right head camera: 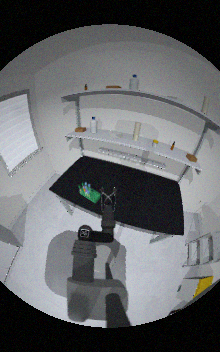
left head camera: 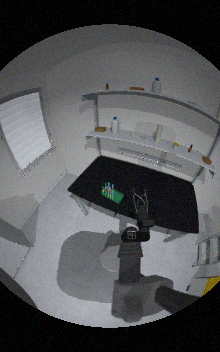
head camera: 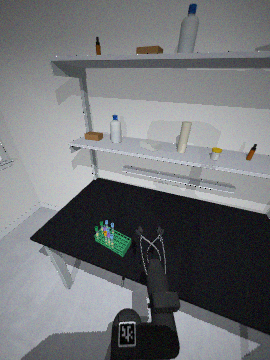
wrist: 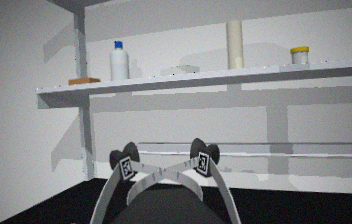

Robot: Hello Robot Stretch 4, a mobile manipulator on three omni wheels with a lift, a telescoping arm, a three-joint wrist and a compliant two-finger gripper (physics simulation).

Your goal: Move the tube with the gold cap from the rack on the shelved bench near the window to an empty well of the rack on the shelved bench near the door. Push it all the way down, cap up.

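Frame: origin at the robot's base, x ahead, y left, z up, level; metres.
Seen in the pictures: gripper, fingertip midpoint: (right head camera: 107, 186) (left head camera: 138, 187) (head camera: 148, 226) (wrist: 165, 152); robot's base, link origin: (right head camera: 99, 257) (left head camera: 114, 257).
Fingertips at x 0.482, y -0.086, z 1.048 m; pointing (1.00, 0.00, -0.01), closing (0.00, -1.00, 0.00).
Note:
Pixels of each thing's top centre, then the offset from my fingertips to it. "spot": a spot on its surface instead. Level surfaces: height alone.
- green rack, top centre: (head camera: 112, 237) (left head camera: 112, 192) (right head camera: 88, 191) dy +0.175, dx +0.136, dz -0.257 m
- black bench top, surface height: dz -0.314 m
- gold cap, top centre: (head camera: 105, 232) dy +0.210, dx +0.121, dz -0.194 m
- blue-capped bottle, top centre: (wrist: 118, 42) (head camera: 115, 115) (left head camera: 114, 116) (right head camera: 93, 116) dy +0.177, dx +0.645, dz +0.321 m
- cream cylinder, top centre: (wrist: 233, 23) (head camera: 187, 122) (right head camera: 137, 121) (left head camera: 159, 124) dy -0.250, dx +0.473, dz +0.321 m
- yellow-lidded jar, top centre: (wrist: 299, 48) (head camera: 217, 149) dy -0.413, dx +0.366, dz +0.203 m
- upper shelf, surface height: dz +0.581 m
- window, surface spot: (left head camera: 26, 131) spot: dy +1.584, dx +0.731, dz +0.302 m
A green rack (head camera: 120, 246) (left head camera: 116, 196) (right head camera: 92, 197) stands near the front left of the black bench top (head camera: 200, 240) (left head camera: 170, 200) (right head camera: 150, 200). Several upright tubes with green, blue and purple caps fill its left end. An orange-gold spot, perhaps the gold cap (head camera: 105, 234), shows among them; it is too small to be sure. My gripper (head camera: 150, 231) (left head camera: 140, 191) (right head camera: 108, 190) (wrist: 165, 152) is open and empty, over the bench to the right of the rack. The rack does not show in the wrist view. Its hidden wells cannot be made out.
A lower shelf (head camera: 165, 157) (wrist: 150, 81) behind the bench holds a blue-capped bottle (head camera: 116, 130) (wrist: 119, 65), a cream cylinder (head camera: 184, 137) (wrist: 234, 45) and a yellow-lidded jar (head camera: 215, 154) (wrist: 300, 55). An upper shelf (head camera: 165, 60) runs above. A window (left head camera: 26, 131) is at the left.

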